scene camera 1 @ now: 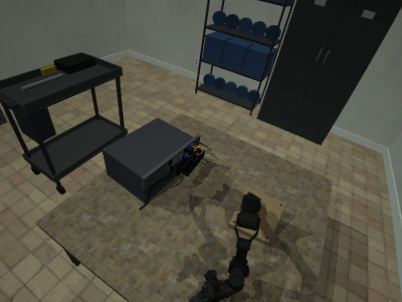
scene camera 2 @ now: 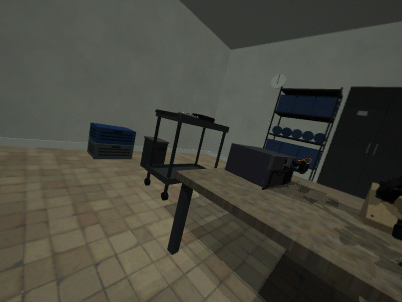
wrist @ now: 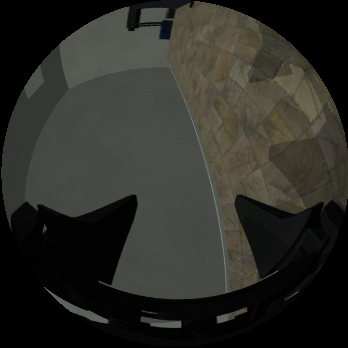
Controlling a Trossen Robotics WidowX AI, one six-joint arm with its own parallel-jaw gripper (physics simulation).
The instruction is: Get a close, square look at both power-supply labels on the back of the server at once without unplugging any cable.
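Places are measured from the arm's base along level axes (x down, y ahead, z right), in millimetres.
Where they show: gripper, between the fingertips: [wrist: 187, 200]; arm's base, origin of its link: [scene camera 1: 251, 200] [scene camera 2: 386, 195].
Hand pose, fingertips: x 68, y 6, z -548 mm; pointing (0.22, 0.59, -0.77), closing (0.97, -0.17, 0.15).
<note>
Each offset is from my fingertips to the top centre of the thing. "spot": to the spot under its first point. Level surfaces: height alone.
The server [scene camera 1: 150, 142] [scene camera 2: 250, 162] is a dark grey box lying on the table. Its back, with black, blue and orange cables @(spot: dy +420, dx -85, dz +642 mm) [scene camera 1: 192, 152] [scene camera 2: 298, 165], faces the arm's base side. A black cable @(spot: dy +472, dx -25, dz +327 mm) [scene camera 1: 150, 187] hangs from the back onto the table. The power-supply labels cannot be made out in the scene views, and the server does not show in the wrist view. My gripper [wrist: 187, 200] is open and empty, its fingers wide apart, facing a grey wall and the tiled floor. In scene camera 1 the arm reaches to the bottom edge, away from the server.
The table @(dx +83 mm) [scene camera 1: 150, 240] [scene camera 2: 240, 200] bears the arm's wooden base plate [scene camera 1: 272, 212] [scene camera 2: 375, 212]. A dark cart [scene camera 1: 75, 97] [scene camera 2: 178, 145] stands beyond the server. A shelf rack [scene camera 1: 201, 60] and a dark cabinet [scene camera 1: 325, 65] [scene camera 2: 350, 145] stand by the wall. Stacked crates [scene camera 2: 112, 135] sit on the floor.
</note>
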